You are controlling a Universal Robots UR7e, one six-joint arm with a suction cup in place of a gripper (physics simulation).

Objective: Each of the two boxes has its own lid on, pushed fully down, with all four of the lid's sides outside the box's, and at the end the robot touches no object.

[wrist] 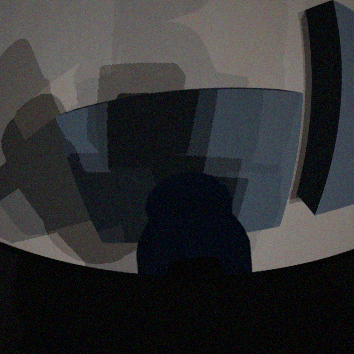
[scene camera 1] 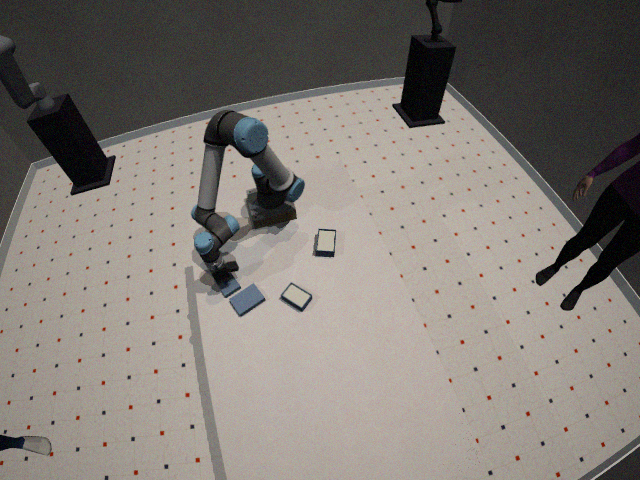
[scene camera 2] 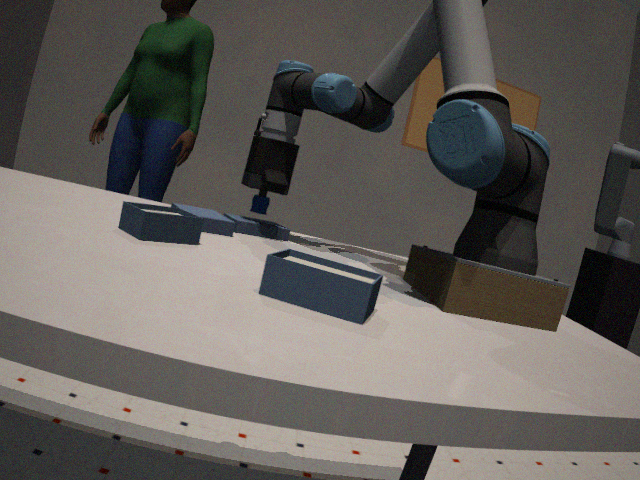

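Pixels of known places: hand, its tool point: point(wrist: 189, 211) point(scene camera 2: 258, 212); arm's base, origin of its link: point(scene camera 1: 272, 197) point(scene camera 2: 494, 265).
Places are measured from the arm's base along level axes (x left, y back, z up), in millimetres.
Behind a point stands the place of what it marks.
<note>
One dark blue box point(scene camera 1: 325, 242) @(z -34, x 190, y -317 mm) point(scene camera 2: 319, 289) @(z -49, x 238, y -318 mm) stands open nearest the arm's base, its cream inside showing. The other open box point(scene camera 1: 296, 297) @(z -40, x -4, y -551 mm) point(scene camera 2: 164, 227) @(z -52, x 36, y -530 mm) stands farther out. A blue lid point(scene camera 1: 247, 299) @(z -48, x -212, y -502 mm) point(scene camera 2: 205, 219) @(z -51, x -149, y -483 mm) point(wrist: 346, 100) @(z -48, x -222, y -456 mm) lies flat beside that box. The other blue lid point(scene camera 1: 229, 287) @(z -51, x -283, y -422 mm) point(scene camera 2: 279, 232) @(z -60, x -270, y -340 mm) point(wrist: 250, 150) @(z -51, x -270, y -412 mm) lies flat next to it, partly hidden by the arm in scene camera 1. My suction gripper point(scene camera 2: 260, 205) point(wrist: 190, 195) points down over this lid, with what looks like a small gap, and holds nothing. Its cup is hidden in scene camera 1.
The arm's base stands on a brown block point(scene camera 1: 272, 215) @(z -3, x -19, y -114 mm) point(scene camera 2: 501, 294) @(z -31, x 97, y -21 mm) near the first box. Dark pedestals point(scene camera 1: 426, 77) point(scene camera 1: 69, 144) stand at the back. A person in green point(scene camera 2: 170, 72) stands beyond the table, and one in purple point(scene camera 1: 626, 191) is at the right.
</note>
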